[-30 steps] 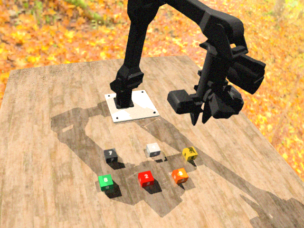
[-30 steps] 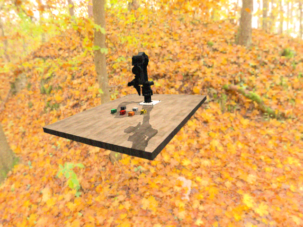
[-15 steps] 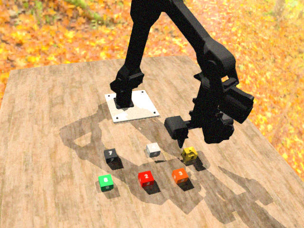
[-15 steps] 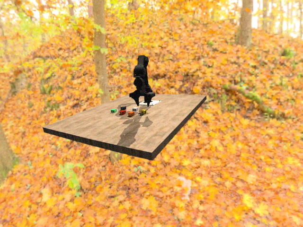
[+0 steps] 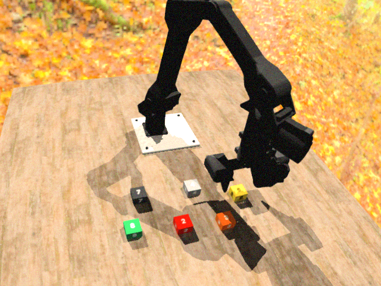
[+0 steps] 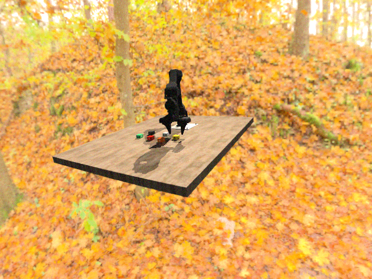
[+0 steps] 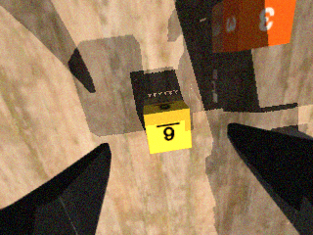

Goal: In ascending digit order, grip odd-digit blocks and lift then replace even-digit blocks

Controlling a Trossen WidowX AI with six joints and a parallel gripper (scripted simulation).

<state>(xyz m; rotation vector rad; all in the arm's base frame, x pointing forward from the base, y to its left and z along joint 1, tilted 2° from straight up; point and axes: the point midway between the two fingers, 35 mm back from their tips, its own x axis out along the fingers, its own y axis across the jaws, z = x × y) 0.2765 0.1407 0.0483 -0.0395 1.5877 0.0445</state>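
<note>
Now: the yellow block 2 cm below my gripper tip. From my gripper tip the other things lie so: orange block: 7 cm ahead, 6 cm to the right, 2 cm below; red block: 6 cm ahead, 15 cm to the right, 2 cm below; dark grey block: 4 cm behind, 23 cm to the right, 2 cm below.
</note>
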